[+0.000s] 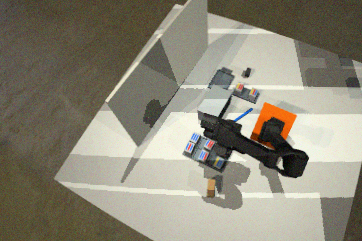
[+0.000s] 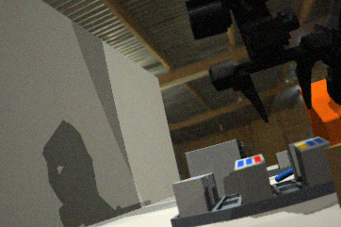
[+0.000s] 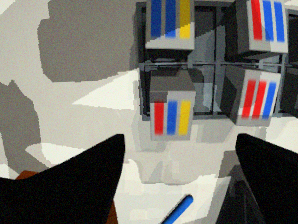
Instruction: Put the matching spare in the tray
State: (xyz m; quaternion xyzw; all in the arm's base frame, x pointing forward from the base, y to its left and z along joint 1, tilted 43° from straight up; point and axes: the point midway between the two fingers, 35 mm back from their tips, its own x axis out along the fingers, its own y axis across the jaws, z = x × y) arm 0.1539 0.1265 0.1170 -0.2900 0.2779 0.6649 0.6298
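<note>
The grey spare block is 6 cm below my gripper tip. Round my gripper tip: wall panel 37 cm ahead, 17 cm to the right, 12 cm above; blue pen 21 cm to the right, 10 cm below, 1 cm ahead; grey mounted unit 16 cm to the right, 14 cm ahead, 5 cm below.
</note>
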